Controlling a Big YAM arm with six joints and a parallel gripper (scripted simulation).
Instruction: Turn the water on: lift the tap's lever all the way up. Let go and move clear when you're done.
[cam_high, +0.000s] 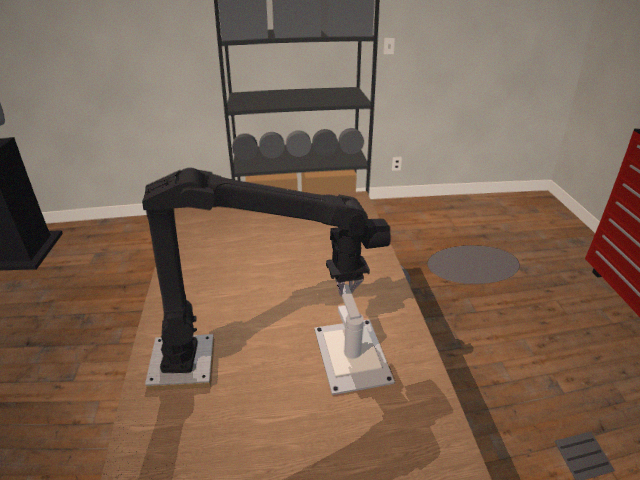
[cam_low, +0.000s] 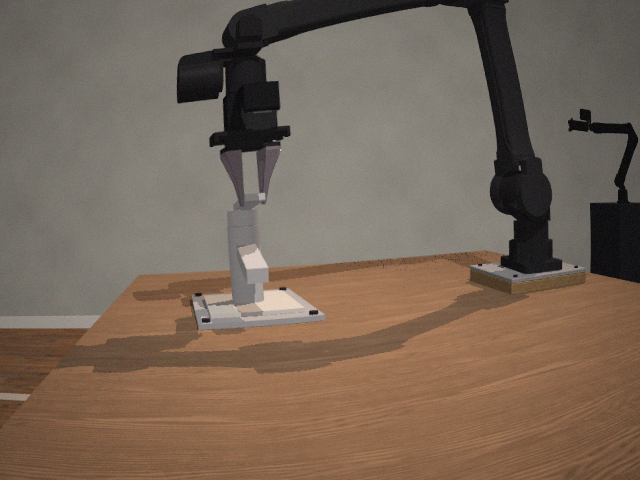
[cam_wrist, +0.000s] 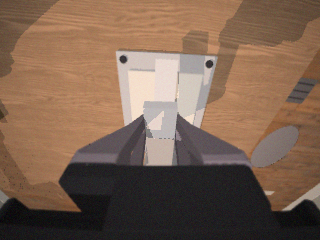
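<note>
My hand is 6 cm to the left of the white tap, 6 cm above it and 1 cm short of it. Also, from my hand: lever (3 cm to the right, 1 cm ahead).
</note>
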